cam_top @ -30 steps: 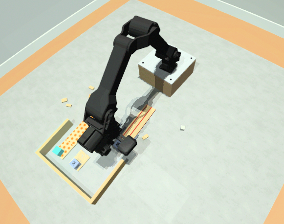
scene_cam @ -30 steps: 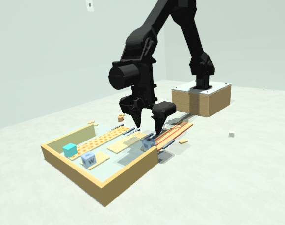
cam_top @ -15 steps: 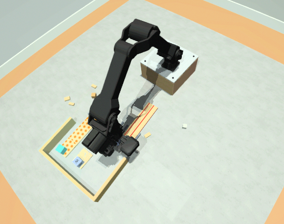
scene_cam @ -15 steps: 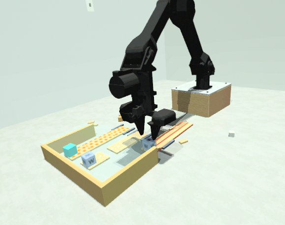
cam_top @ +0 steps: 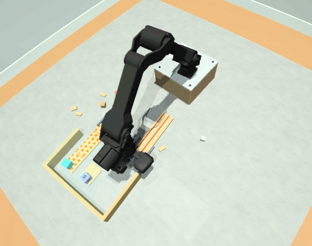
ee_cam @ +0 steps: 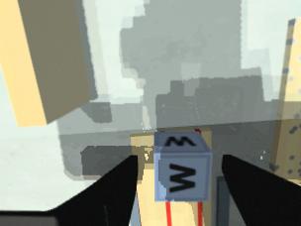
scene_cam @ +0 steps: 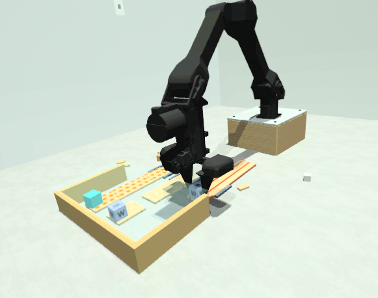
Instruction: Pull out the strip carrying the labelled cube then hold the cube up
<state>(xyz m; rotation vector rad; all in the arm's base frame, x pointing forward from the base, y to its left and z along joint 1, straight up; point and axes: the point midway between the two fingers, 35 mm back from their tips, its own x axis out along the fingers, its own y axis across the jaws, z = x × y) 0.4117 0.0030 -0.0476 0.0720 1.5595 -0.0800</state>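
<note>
Right now my gripper tip is 110 mm past the striped strip, 10 mm to the right of it and 20 mm above it. Also, from my gripper tip: pink block (210 mm behind, 250 mm to the right, 20 mm below); then tan chip (100 mm behind, 70 mm to the left, 20 mm below).
</note>
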